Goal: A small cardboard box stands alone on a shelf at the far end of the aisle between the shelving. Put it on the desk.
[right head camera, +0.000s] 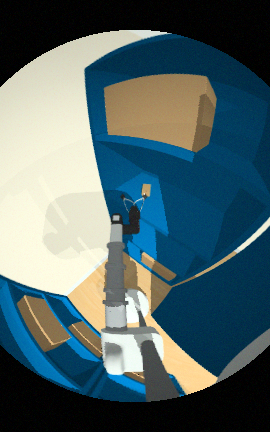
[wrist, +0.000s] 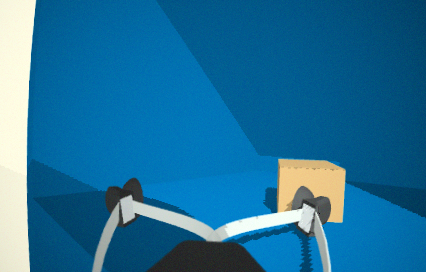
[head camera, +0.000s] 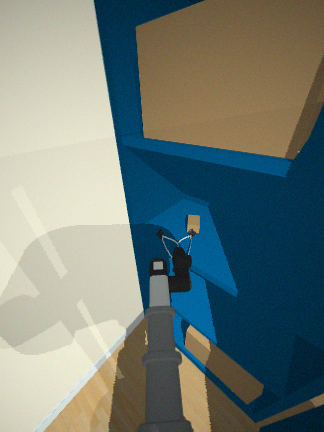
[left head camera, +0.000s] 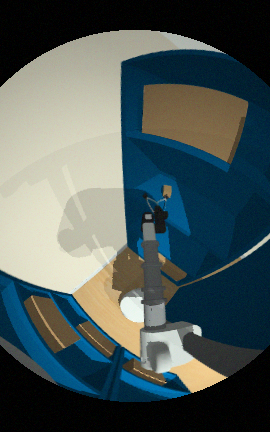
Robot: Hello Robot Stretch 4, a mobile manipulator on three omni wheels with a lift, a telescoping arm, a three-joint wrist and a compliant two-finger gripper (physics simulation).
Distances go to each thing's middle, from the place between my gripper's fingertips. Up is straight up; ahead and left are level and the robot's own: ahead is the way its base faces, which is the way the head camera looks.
My gripper is now 40 mm short of the small cardboard box [wrist: 323, 178], 100 mm to the left of it and 10 mm below it.
